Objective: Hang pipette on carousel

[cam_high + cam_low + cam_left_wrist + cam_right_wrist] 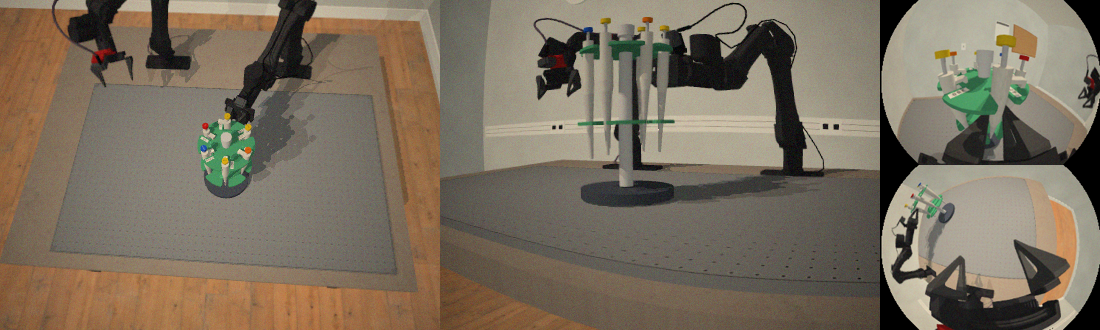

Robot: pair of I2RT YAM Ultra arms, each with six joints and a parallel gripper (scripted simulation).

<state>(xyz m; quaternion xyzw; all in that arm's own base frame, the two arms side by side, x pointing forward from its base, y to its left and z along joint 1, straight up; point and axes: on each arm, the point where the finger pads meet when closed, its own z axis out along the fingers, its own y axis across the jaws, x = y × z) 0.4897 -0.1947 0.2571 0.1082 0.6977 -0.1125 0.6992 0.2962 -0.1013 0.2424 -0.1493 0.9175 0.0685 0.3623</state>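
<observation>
Right now the pipette is 20 mm below my left hand and 10 mm to the right of it.
</observation>
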